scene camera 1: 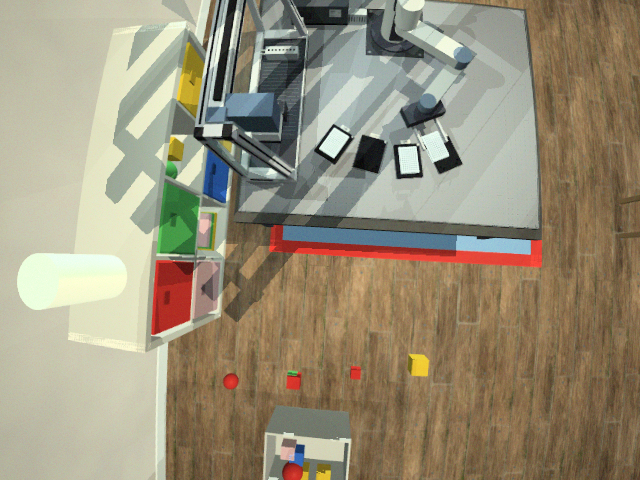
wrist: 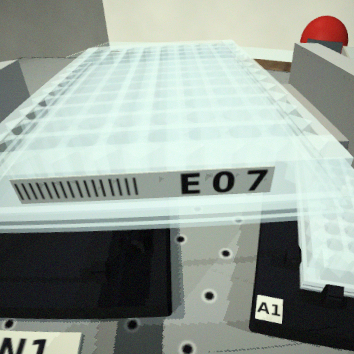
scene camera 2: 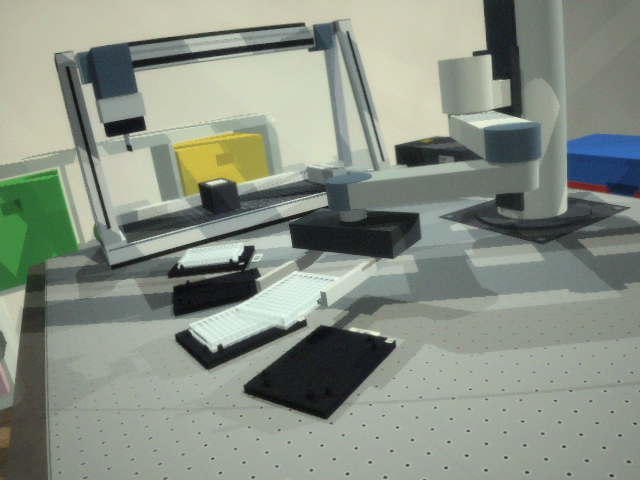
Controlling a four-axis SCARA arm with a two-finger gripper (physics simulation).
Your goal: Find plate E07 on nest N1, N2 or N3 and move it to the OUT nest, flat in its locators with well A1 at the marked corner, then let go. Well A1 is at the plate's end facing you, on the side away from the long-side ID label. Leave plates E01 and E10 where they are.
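Places are measured from the arm's base along level axes (x ahead, y down, z left), in metres.
Where they show: gripper, fingertip midpoint: (scene camera 1: 435, 146) (wrist: 154, 73) (scene camera 2: 289, 292); arm's base at its link origin: (scene camera 1: 394, 34) (scene camera 2: 532, 217).
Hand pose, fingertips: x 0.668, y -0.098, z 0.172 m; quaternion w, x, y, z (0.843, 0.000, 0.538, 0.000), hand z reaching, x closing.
Each offset is from my fingertips to the centre of the thing. "pt": to the spot under its first point. Level surfaces: height alone.
My gripper (scene camera 1: 435, 143) (scene camera 2: 295, 292) (wrist: 154, 73) is shut on plate E07 @(dx -0.001, dy +0.007, dz +0.000 m) (scene camera 1: 436, 148) (scene camera 2: 289, 304) (wrist: 170, 125), a clear many-welled plate. It is held about level, above and partly over black nest N1 @(dx +0.000, dy +0.074, dz +0.068 m) (scene camera 1: 450, 159) (scene camera 2: 320, 366) (wrist: 85, 272). Its E07 label @(pt dx -0.057, dy +0.003, dz -0.027 m) (wrist: 142, 185) faces the wrist camera. An empty black nest @(dx +0.025, dy +0.074, dz -0.285 m) (scene camera 1: 370, 153) (scene camera 2: 210, 293) stands farther left in scene camera 1; its name is unreadable. Between them another plate @(dx +0.048, dy +0.066, dz -0.103 m) (scene camera 1: 408, 159) (scene camera 2: 214, 329) (wrist: 332, 245) sits in a nest with an A1 tag @(pt dx -0.034, dy +0.073, dz -0.060 m) (wrist: 269, 309). A third plate @(dx -0.017, dy +0.066, dz -0.457 m) (scene camera 1: 334, 143) (scene camera 2: 211, 254) sits in the leftmost nest.
A gantry frame (scene camera 1: 227, 131) (scene camera 2: 88, 149) stands on the table @(dy +0.085 m) (scene camera 1: 480, 206) (scene camera 2: 465, 413) beyond the leftmost nest. A dark block @(pt dx -0.123, dy -0.008, dz -0.687 m) (scene camera 2: 219, 196) stands on its deck. In scene camera 2, E07 overlaps the neighbouring plate; the gap between them is hard to judge.
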